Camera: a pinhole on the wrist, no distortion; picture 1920 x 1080 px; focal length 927.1 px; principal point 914.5 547.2 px. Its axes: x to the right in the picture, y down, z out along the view. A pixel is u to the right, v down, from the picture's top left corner.
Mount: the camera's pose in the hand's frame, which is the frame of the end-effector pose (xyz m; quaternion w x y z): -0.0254 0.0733 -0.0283 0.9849 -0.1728 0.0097 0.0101
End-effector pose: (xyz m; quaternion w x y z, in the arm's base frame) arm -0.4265 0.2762 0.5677 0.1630 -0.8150 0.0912 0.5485
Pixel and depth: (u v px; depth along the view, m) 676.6 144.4 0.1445
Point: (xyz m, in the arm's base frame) -0.5817 0.2634 0.5668
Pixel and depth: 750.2 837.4 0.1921
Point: -0.6269 0.1419 0.5431
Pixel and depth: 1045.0 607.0 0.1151
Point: -0.5352 0.1927 0.5283
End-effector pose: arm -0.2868 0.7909 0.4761 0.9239 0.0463 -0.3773 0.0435
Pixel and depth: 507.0 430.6 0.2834
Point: -0.5806 0.8875 0.5617
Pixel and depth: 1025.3 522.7 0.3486
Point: -0.5015 0.9387 0.7156
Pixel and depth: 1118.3 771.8 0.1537
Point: -0.3696 0.9391 0.5646
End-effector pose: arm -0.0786 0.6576 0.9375 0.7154 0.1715 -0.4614 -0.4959
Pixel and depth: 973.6 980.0 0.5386
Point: -0.1308 0.9526 1.4921
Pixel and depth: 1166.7 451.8 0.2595
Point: -0.1838 0.7236 1.1738
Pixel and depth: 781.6 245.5 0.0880
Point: -0.0931 0.7367 1.0066
